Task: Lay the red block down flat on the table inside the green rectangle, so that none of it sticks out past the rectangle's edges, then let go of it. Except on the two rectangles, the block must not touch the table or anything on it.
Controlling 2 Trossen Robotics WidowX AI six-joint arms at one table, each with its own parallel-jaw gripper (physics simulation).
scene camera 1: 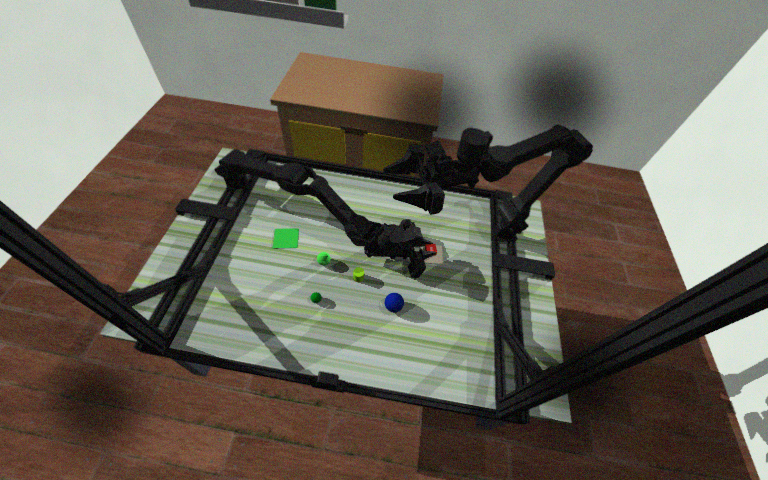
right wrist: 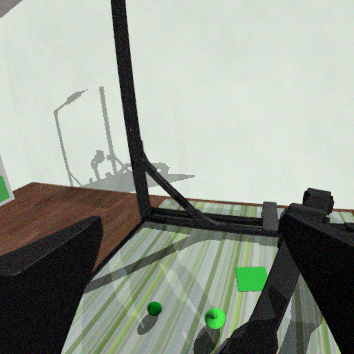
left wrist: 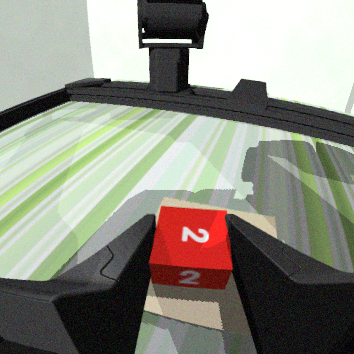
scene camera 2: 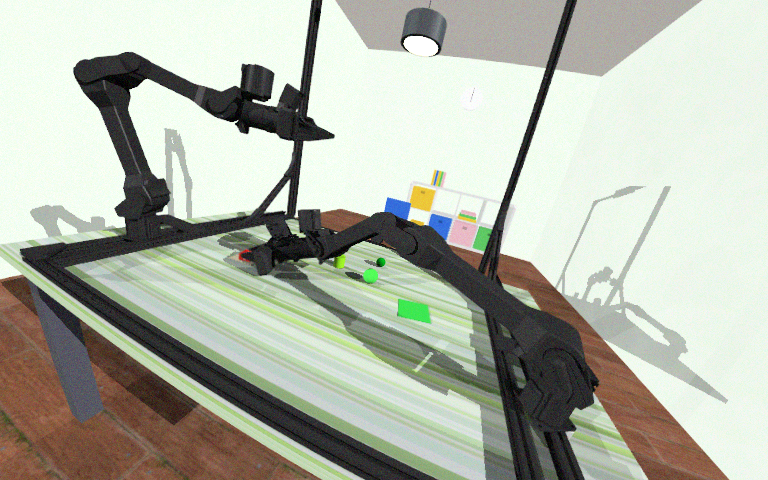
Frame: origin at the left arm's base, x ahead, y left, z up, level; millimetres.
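Where they show: left gripper, fingertip midpoint: (scene camera 1: 434, 248) (left wrist: 189, 222) (scene camera 2: 244, 253); right gripper, fingertip midpoint: (scene camera 1: 388, 183) (right wrist: 194, 224) (scene camera 2: 332, 136); left arm's base at its link origin: (scene camera 1: 236, 182) (scene camera 2: 542, 409); right arm's base at its link origin: (scene camera 1: 504, 233) (left wrist: 168, 89) (scene camera 2: 143, 236).
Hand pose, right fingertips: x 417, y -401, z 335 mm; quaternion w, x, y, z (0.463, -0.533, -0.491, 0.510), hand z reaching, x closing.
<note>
Things, the pixels of their top centre, and the offset from my right fingertips. "spot": a spot on its surface instead.
- red block at its top centre: (left wrist: 192, 233) (scene camera 1: 431, 248) 175 mm ahead, 18 mm left, 335 mm down
- beige rectangle at a spot on its surface: (left wrist: 182, 310) spot: 149 mm ahead, 22 mm left, 353 mm down
- green rectangle at a spot on its surface: (scene camera 2: 414, 310) (right wrist: 252, 277) (scene camera 1: 285, 238) spot: 270 mm back, 149 mm left, 353 mm down
- light green ball at its top centre: (right wrist: 214, 312) (scene camera 2: 372, 269) (scene camera 1: 323, 255) 162 mm back, 39 mm left, 314 mm down
- yellow-green cylinder at its top centre: (scene camera 1: 358, 271) (scene camera 2: 340, 256) 68 mm back, 33 mm right, 320 mm down
- dark green ball at its top centre: (right wrist: 152, 303) (scene camera 1: 315, 295) (scene camera 2: 381, 258) 199 mm back, 83 mm right, 324 mm down
- blue ball at its top centre: (scene camera 1: 395, 298) 12 mm ahead, 145 mm right, 299 mm down
The red block (scene camera 1: 431, 248) (scene camera 2: 245, 255) (left wrist: 191, 246), marked 2, lies on a beige rectangle (scene camera 1: 439, 257) (left wrist: 182, 310) at the right of the table. My left gripper (scene camera 1: 425, 254) (scene camera 2: 255, 257) (left wrist: 189, 222) is low over the beige rectangle. Its fingers press on both sides of the block. The green rectangle (scene camera 1: 286, 238) (scene camera 2: 414, 310) (right wrist: 251, 278) lies far off at the table's other side, with nothing on it. My right gripper (scene camera 1: 392, 183) (scene camera 2: 327, 134) (right wrist: 194, 224) is open and empty, held high above the back of the table.
Between the block and the green rectangle stand a light green ball (scene camera 1: 323, 258) (scene camera 2: 371, 275) (right wrist: 214, 317), a yellow-green cylinder (scene camera 1: 358, 273) (scene camera 2: 339, 261), a dark green ball (scene camera 1: 315, 297) (scene camera 2: 380, 261) (right wrist: 154, 308) and a blue ball (scene camera 1: 394, 302). A black frame (scene camera 1: 501, 286) rims the table.
</note>
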